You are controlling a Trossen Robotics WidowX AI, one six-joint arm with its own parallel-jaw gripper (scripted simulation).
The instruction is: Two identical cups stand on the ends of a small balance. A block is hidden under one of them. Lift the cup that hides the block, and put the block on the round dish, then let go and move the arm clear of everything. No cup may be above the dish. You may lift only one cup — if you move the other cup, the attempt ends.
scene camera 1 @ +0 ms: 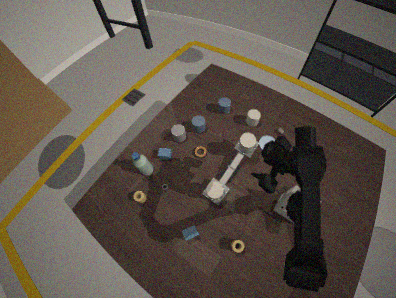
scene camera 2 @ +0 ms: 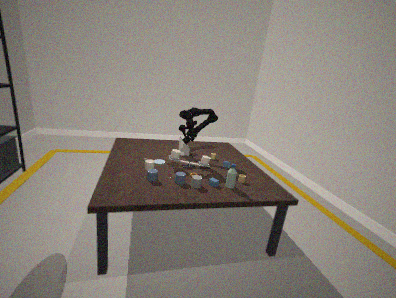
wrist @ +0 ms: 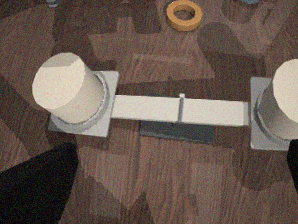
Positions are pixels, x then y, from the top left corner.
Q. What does my gripper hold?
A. Nothing.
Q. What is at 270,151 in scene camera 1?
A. My gripper.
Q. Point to a cup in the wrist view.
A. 64,85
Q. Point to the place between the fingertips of my gripper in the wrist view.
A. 185,154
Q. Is my gripper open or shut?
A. Open.
